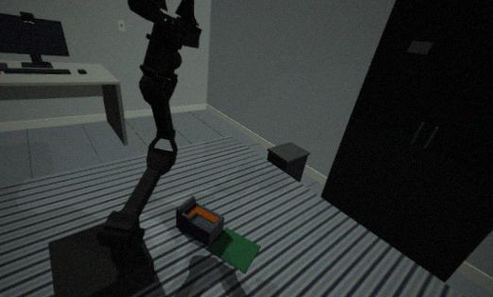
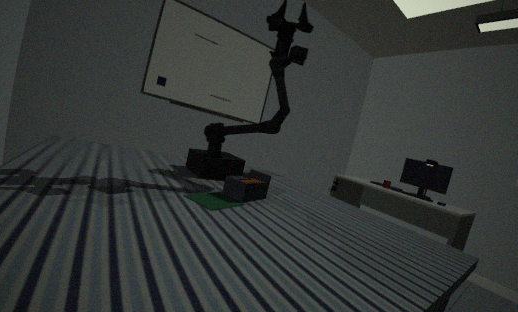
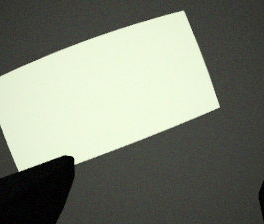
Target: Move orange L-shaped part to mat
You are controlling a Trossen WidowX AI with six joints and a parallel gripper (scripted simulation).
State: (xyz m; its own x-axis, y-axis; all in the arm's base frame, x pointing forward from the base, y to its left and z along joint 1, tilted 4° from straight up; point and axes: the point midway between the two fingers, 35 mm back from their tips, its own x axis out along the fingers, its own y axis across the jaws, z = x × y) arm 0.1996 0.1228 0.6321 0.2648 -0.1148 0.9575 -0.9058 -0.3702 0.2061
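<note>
Right now the orange L-shaped part is 710 mm below my gripper tip, 50 mm ahead of it and 40 mm to the right of it. Also, from my gripper tip: green mat (780 mm below, 200 mm to the right, 90 mm ahead).
</note>
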